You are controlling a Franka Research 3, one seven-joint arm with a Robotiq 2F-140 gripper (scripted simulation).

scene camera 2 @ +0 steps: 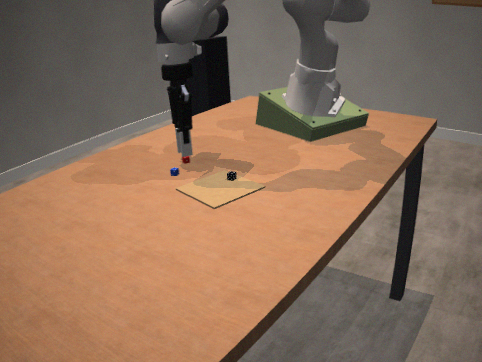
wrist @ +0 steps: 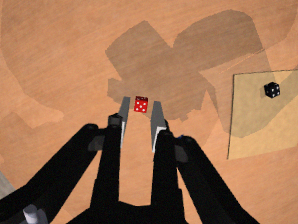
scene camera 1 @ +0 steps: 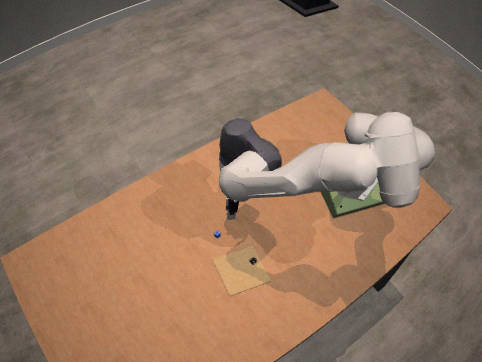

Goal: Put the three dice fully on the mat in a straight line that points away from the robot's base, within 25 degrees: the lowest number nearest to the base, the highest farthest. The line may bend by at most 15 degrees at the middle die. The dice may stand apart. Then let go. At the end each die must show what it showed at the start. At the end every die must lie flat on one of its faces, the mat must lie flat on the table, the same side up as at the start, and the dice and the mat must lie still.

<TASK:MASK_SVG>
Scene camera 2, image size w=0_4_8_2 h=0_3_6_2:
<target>my gripper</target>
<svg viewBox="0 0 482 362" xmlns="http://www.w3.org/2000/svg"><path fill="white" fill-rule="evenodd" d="M191 62L161 66L162 79L170 81L169 88L167 87L172 123L175 124L177 151L182 154L182 157L193 155L190 132L192 129L192 93L189 92L188 85L186 84L186 79L193 75Z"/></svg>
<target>tan mat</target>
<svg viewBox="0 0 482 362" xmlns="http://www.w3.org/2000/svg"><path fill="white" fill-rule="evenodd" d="M266 186L236 175L237 178L234 181L227 180L227 173L229 172L224 170L177 187L176 190L216 209L264 189Z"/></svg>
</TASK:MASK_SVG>
